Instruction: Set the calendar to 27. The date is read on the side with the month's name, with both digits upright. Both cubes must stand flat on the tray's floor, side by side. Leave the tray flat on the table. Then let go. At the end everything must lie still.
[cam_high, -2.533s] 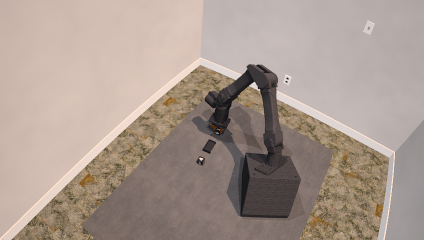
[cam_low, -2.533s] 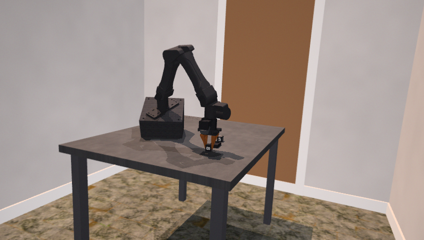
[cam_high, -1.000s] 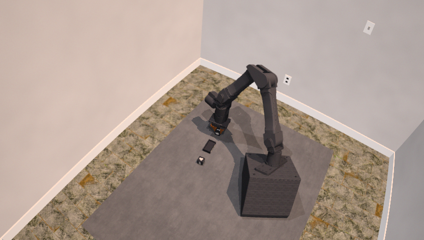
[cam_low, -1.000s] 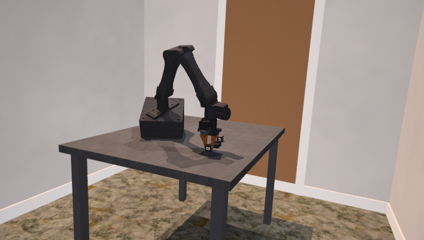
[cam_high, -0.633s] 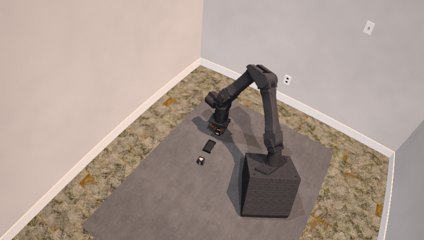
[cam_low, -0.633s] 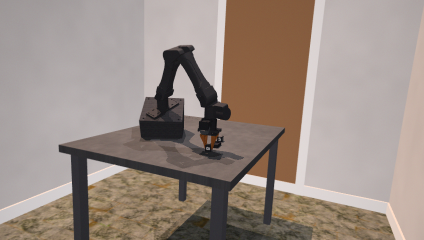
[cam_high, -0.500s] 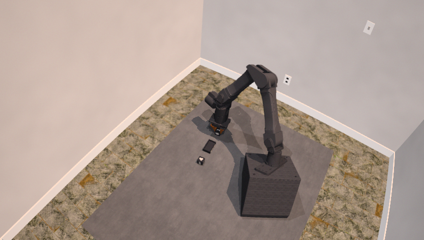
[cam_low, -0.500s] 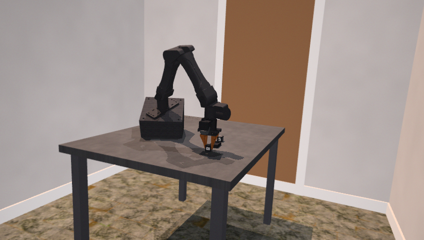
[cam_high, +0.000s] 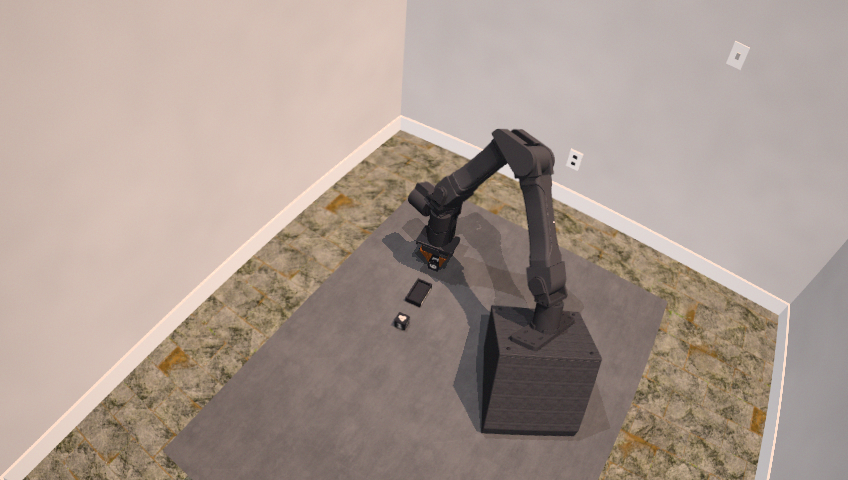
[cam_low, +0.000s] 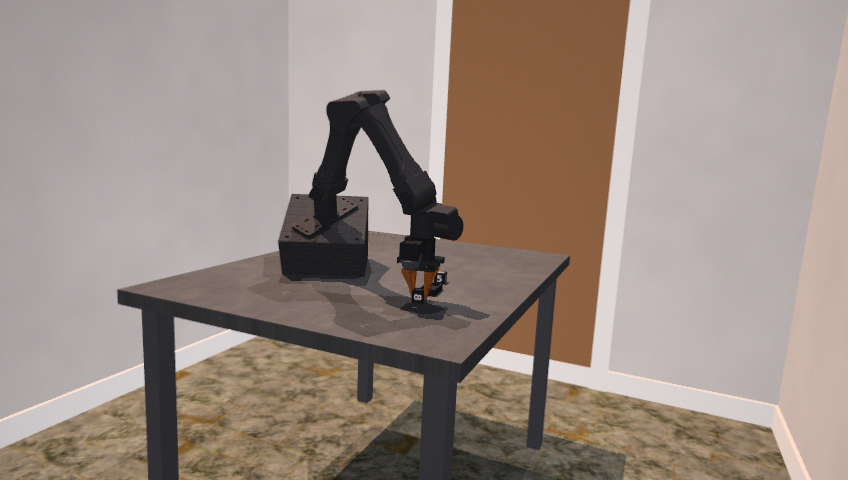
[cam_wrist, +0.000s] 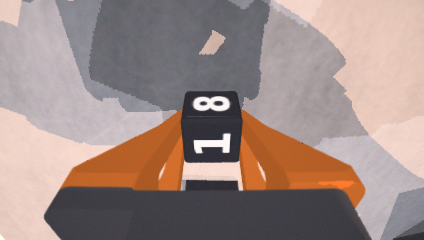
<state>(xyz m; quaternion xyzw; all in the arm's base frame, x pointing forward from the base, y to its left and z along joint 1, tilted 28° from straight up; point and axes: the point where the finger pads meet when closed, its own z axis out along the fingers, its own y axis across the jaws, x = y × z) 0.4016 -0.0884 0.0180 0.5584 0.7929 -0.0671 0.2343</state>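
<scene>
Right now my hand is right at the black digit cube. Round my hand: black tray (3 cm behind, 10 cm to the left, 1 cm below); black cube (6 cm behind, 21 cm to the left, 1 cm below).
</scene>
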